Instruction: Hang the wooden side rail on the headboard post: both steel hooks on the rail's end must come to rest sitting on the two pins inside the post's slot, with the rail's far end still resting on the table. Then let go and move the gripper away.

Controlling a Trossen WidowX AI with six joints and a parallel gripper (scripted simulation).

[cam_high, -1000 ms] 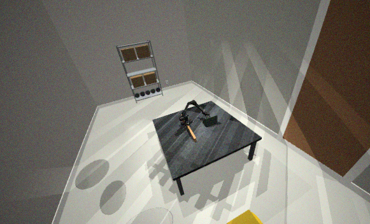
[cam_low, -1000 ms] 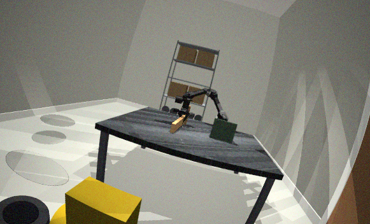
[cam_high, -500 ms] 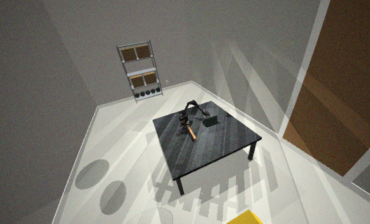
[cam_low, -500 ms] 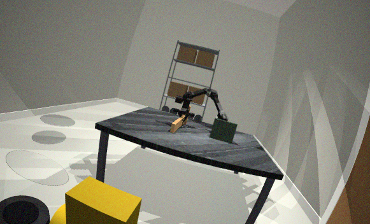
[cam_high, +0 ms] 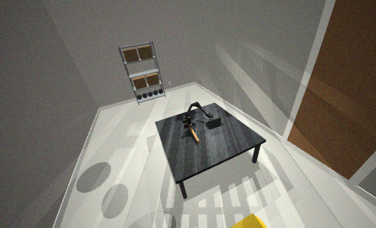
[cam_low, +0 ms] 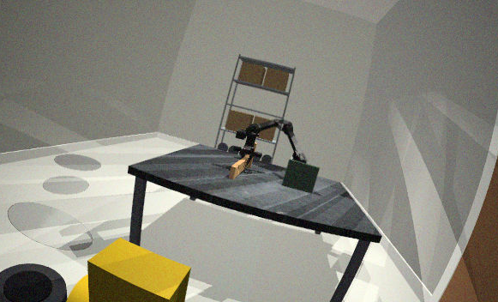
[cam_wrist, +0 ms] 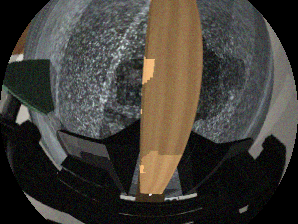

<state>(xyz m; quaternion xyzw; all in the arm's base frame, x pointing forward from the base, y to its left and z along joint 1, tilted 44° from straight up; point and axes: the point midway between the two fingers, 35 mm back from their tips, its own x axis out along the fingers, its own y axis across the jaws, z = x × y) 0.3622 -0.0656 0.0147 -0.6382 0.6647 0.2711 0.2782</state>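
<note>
My gripper tip is now 14 cm to the left of the wooden post and 4 cm below it.
</note>
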